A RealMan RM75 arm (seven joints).
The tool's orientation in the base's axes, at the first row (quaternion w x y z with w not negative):
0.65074 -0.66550 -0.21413 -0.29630
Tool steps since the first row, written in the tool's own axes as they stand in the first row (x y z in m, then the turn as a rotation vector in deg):
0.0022 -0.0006 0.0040 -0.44 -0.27 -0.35
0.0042 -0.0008 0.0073 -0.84 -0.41 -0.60
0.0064 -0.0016 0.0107 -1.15 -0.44 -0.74
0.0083 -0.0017 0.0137 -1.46 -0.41 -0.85
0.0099 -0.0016 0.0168 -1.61 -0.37 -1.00
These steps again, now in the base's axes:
0.0017 0.0038 0.0020 -0.54 -0.29 -0.10
0.0034 0.0069 0.0036 -0.96 -0.49 -0.28
0.0049 0.0101 0.0057 -1.22 -0.59 -0.47
0.0065 0.0129 0.0072 -1.44 -0.67 -0.70
0.0081 0.0158 0.0082 -1.54 -0.81 -0.83

